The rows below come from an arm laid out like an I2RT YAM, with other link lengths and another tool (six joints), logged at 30 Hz.
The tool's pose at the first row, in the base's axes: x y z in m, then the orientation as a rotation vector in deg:
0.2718, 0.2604, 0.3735, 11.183, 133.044, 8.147
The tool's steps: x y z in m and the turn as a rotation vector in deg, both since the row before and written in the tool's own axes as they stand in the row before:
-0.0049, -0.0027, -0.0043, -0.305, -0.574, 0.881
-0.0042, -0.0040, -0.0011, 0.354, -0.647, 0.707
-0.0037, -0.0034, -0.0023, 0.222, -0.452, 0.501
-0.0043, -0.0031, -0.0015, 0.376, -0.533, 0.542
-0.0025, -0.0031, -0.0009, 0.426, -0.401, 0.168
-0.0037, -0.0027, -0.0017, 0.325, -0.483, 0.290
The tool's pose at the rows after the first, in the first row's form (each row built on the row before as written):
0.2717, 0.2567, 0.3795, 12.070, 132.376, 8.866
0.2733, 0.2519, 0.3825, 13.087, 131.722, 8.726
0.2736, 0.2477, 0.3861, 13.790, 131.258, 8.661
0.2749, 0.2437, 0.3896, 14.618, 130.726, 8.429
0.2754, 0.2401, 0.3914, 15.039, 130.365, 7.968
0.2761, 0.2366, 0.3947, 15.546, 129.896, 7.673

